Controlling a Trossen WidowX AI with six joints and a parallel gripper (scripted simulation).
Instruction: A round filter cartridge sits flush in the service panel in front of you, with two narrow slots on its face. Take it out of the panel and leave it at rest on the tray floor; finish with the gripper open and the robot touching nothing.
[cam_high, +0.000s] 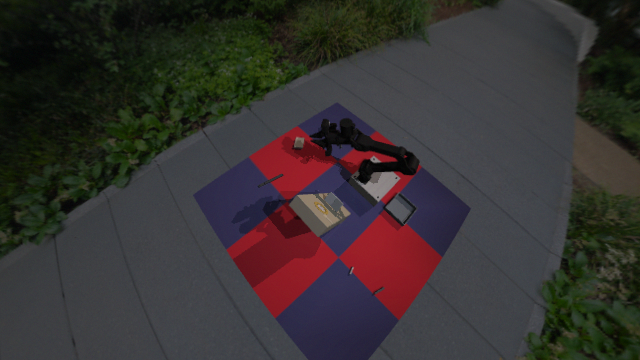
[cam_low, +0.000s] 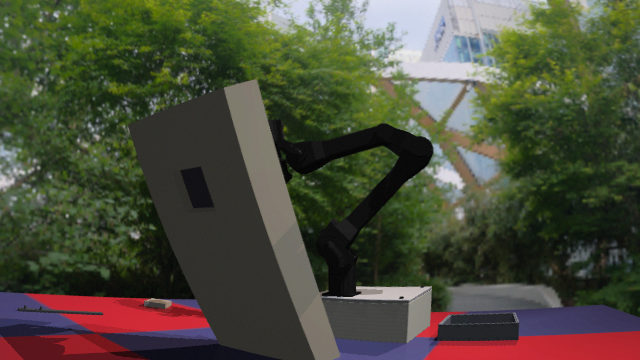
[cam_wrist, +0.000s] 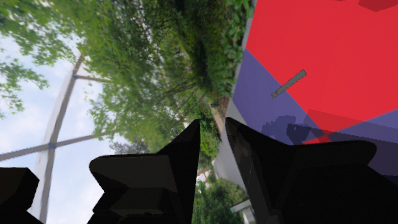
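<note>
Now: gripper tip 27 cm to the right of the round grey filter cartridge, 22 cm short of it and 8 cm above it. Round my gripper tip: dark grey tray (58 cm to the left, 31 cm below, 20 cm behind); then small tan block (31 cm below, 21 cm to the right, 11 cm behind); then tan service panel (28 cm to the left, 17 cm ahead, 15 cm below).
</note>
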